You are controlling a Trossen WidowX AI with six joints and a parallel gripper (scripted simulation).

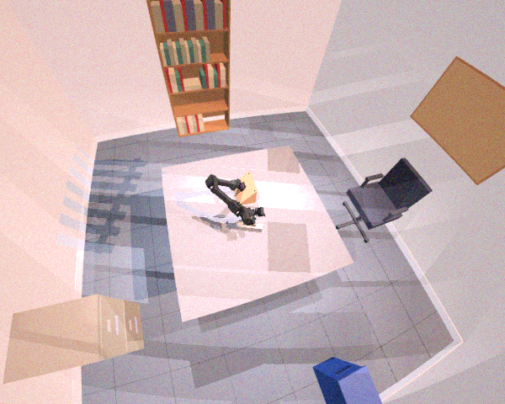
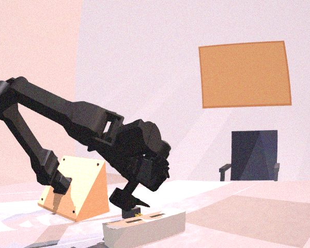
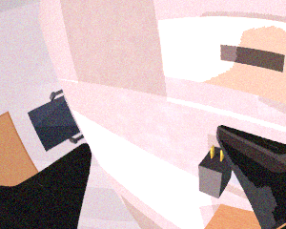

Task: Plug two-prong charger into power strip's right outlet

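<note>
Now: the black two-prong charger 80 mm below my gripper tip, 80 mm behind it and 10 mm to the left of it.
</note>
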